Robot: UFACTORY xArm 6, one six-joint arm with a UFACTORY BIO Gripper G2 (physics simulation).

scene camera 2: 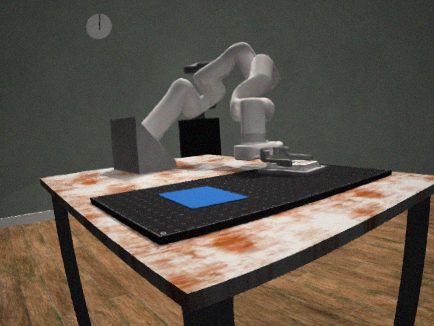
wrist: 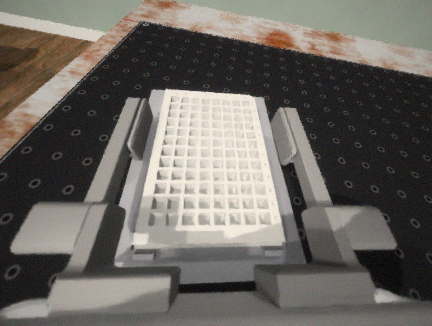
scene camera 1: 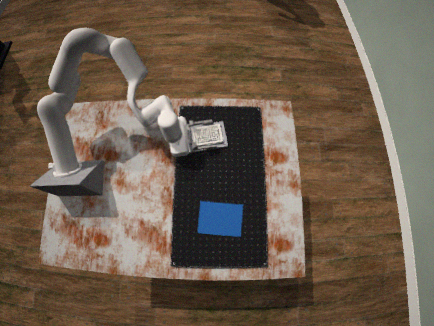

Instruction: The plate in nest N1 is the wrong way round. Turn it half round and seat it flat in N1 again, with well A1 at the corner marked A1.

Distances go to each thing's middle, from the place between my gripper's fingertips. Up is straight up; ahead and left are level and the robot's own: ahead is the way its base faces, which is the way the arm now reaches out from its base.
Scene:
Right now the white well plate (wrist: 209,184) is 3 cm behind my hand and 1 cm below it. Round my hand: flat blue rectangle (scene camera 1: 225,219) (1 cm behind, 35 cm to the right, 3 cm below); then grey nest (wrist: 206,264) (3 cm behind, 3 cm below).

